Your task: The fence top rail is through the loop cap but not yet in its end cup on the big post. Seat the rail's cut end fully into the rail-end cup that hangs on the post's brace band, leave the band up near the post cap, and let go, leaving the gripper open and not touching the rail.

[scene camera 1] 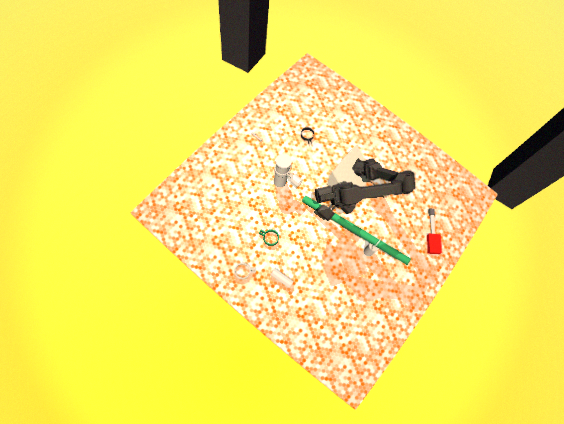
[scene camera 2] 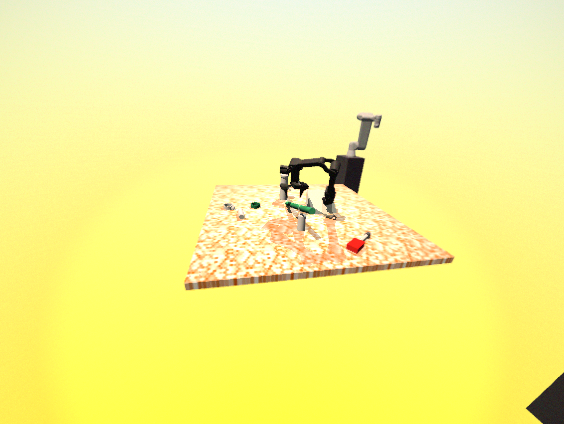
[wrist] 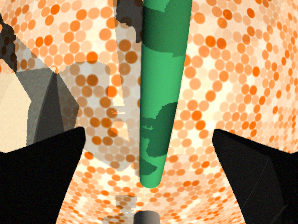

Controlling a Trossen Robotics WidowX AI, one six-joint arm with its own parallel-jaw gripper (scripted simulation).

Note:
My gripper point(wrist: 150, 135) is open, with nothing in its grasp. Further things: a green top rail point(scene camera 1: 368, 237).

